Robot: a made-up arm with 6 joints. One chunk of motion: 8 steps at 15 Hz.
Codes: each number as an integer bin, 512 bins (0 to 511) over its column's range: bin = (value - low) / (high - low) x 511, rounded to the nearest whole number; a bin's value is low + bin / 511 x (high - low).
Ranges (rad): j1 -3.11..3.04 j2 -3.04..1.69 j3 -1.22..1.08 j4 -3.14..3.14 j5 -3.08..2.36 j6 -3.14..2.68
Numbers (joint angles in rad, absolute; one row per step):
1: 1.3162 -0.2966 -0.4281 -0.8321 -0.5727 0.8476
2: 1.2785 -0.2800 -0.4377 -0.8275 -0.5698 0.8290
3: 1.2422 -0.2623 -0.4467 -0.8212 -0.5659 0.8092
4: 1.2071 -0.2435 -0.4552 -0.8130 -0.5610 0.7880
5: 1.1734 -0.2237 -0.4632 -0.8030 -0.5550 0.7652
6: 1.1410 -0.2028 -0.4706 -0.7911 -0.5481 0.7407
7: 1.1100 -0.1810 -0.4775 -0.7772 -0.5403 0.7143
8: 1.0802 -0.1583 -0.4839 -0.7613 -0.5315 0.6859
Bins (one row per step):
1: 368 296 176 188 236 350
2: 365 298 174 188 236 348
3: 362 300 172 189 236 347
4: 359 302 170 189 237 345
5: 356 304 168 190 237 343
6: 353 307 166 191 238 341
7: 351 309 165 192 239 338
8: 348 311 164 194 239 336

